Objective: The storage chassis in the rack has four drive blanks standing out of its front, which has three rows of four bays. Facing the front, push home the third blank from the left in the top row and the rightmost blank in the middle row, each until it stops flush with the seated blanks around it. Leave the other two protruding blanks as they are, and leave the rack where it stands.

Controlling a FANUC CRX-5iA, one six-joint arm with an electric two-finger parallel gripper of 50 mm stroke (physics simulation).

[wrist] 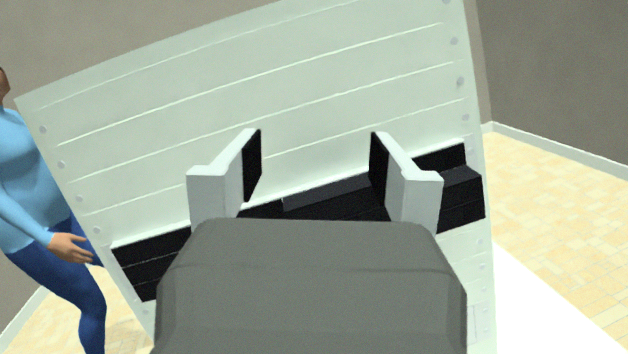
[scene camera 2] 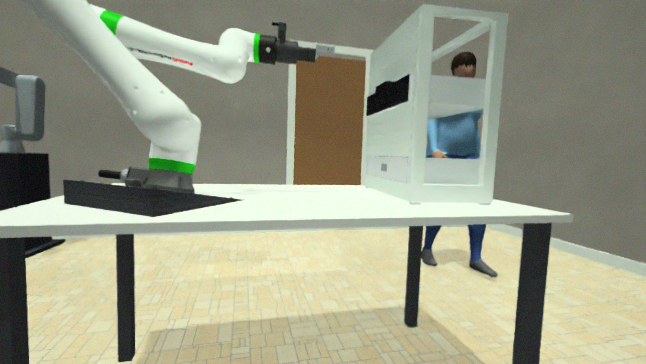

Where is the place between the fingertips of my gripper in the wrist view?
315,153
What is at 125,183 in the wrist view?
A white rack.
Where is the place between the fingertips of my gripper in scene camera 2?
334,50
